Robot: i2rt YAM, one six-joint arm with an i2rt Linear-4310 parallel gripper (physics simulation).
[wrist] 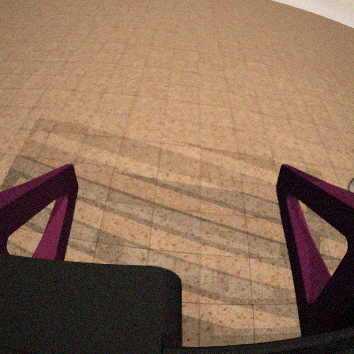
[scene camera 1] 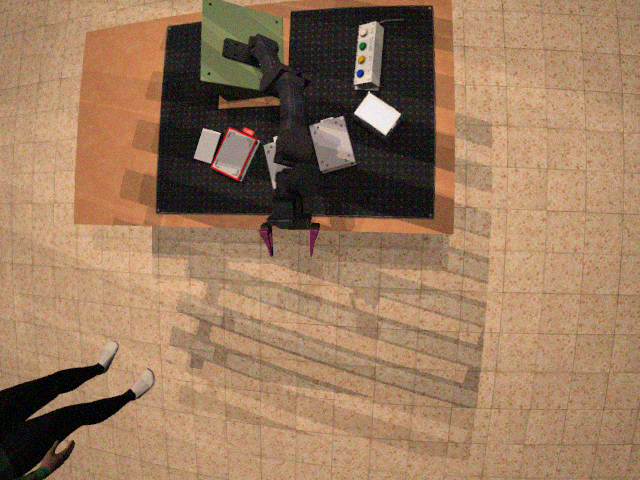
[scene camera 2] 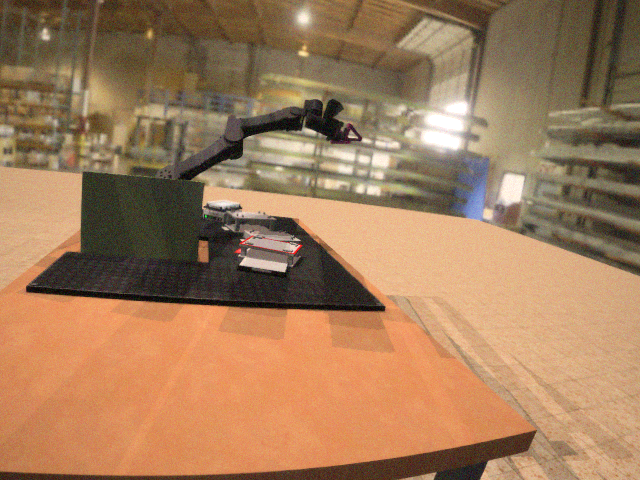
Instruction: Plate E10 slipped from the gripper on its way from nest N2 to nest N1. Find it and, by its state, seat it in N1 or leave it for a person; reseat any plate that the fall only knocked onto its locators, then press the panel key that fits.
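Pixels of known places: gripper, fingertip midpoint: [wrist: 176, 175] [scene camera 1: 291, 256] [scene camera 2: 356, 140]; arm's base at its link origin: [scene camera 1: 249, 55] [scene camera 2: 157, 214].
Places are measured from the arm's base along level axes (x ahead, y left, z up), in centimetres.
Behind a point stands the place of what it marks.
Note:
My gripper [scene camera 1: 291, 254] @(x 66.8, y 25.7, z 30.9 cm) [wrist: 176, 175] @(x 66.8, y 25.7, z 30.9 cm) is open and empty, out past the table's front edge and above the floor; it also shows high up in scene camera 2 [scene camera 2: 356, 135] @(x 64.7, y 20.6, z 32.6 cm). A red-rimmed plate [scene camera 1: 235, 153] @(x 34.4, y -4.9, z -4.5 cm) [scene camera 2: 271, 244] @(x 34.2, y -5.8, z -4.5 cm) lies at the left of the black mat. Right of it a grey unit [scene camera 1: 273, 162] is partly hidden under my arm. A larger grey unit [scene camera 1: 333, 144] @(x 31.9, y 30.5, z -2.8 cm) [scene camera 2: 250, 219] @(x 30.7, y 23.3, z -3.2 cm) stands right of the arm. A white-topped unit [scene camera 1: 377, 113] @(x 21.1, y 44.9, z -3.0 cm) [scene camera 2: 223, 205] @(x 21.5, y 47.1, z -3.0 cm) lies farther right. The key panel [scene camera 1: 368, 56] @(x 1.8, y 41.5, z -0.8 cm) has white, green, yellow and blue keys. I cannot read labels or tell which plate is E10.
A green upright board [scene camera 1: 232, 67] @(x 6.0, y -4.2, z 4.5 cm) [scene camera 2: 139, 217] @(x -3.0, y -12.9, z 1.5 cm) stands at the back left. A small light grey block [scene camera 1: 207, 145] @(x 30.7, y -17.5, z -7.1 cm) [scene camera 2: 262, 265] @(x 30.2, y -18.8, z -7.1 cm) lies left of the red-rimmed plate. The black mat [scene camera 1: 403, 191] @(x 46.4, y 54.4, z -8.5 cm) [scene camera 2: 155, 281] @(x 4.4, y -32.2, z -8.5 cm) covers much of the wooden table [scene camera 1: 113, 118] @(x 16.6, y -64.7, z -9.8 cm) [scene camera 2: 232, 392] @(x 19.4, y -70.0, z -9.8 cm). A person [scene camera 1: 67, 384] is on the floor at front left.

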